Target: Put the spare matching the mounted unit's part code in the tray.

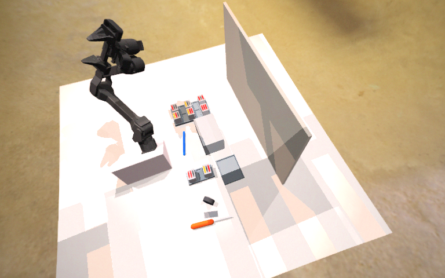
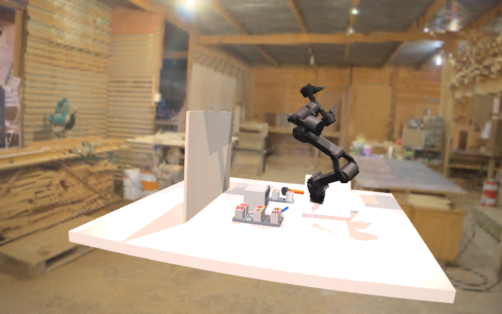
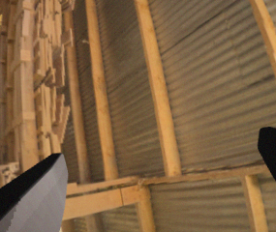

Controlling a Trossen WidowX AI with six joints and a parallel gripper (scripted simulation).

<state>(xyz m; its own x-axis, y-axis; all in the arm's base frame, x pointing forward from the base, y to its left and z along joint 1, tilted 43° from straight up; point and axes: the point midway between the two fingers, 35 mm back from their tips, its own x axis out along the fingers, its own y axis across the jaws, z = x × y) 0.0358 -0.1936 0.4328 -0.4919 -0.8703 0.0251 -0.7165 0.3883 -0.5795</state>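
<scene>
The grey base is 24 cm ahead of my gripper tip, 28 cm to the right of it and 54 cm below it. Round my gripper tip: white block 32 cm ahead, 10 cm to the right, 50 cm below; tall grey panel 55 cm ahead, 8 cm to the right, 33 cm below; blue pen 19 cm ahead, 10 cm to the right, 55 cm below.
</scene>
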